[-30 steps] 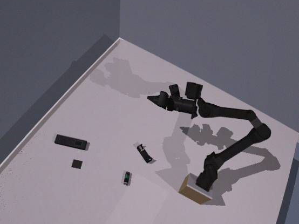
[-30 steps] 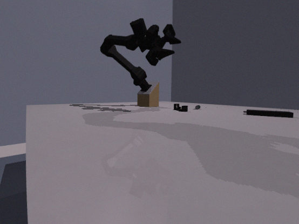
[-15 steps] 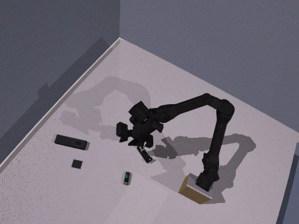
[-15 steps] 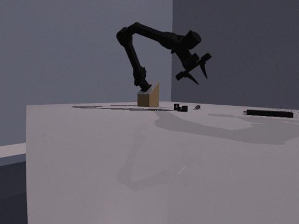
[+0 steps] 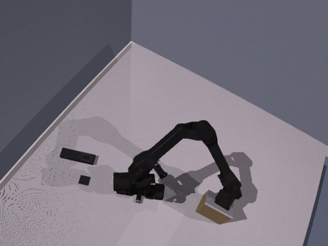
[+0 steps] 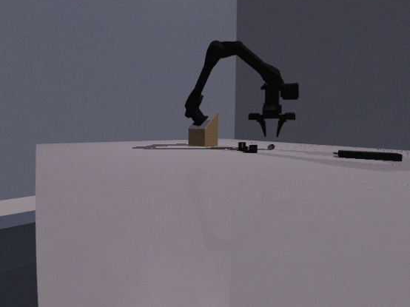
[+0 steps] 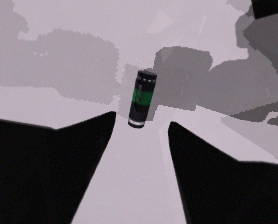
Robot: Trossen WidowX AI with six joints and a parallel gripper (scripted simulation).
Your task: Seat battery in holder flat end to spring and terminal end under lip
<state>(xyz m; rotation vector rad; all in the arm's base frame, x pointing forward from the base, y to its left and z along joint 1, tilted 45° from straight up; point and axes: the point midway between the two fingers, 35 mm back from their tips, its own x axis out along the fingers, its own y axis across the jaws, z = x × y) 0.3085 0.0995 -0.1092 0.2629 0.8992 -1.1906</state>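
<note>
Now: gripper tip 40 mm above the battery. The rest, counted from my gripper tip: long flat black bar (340 mm ahead, 20 mm to the left, 40 mm below); then small black square (240 mm ahead, 90 mm to the left, 50 mm below).
</note>
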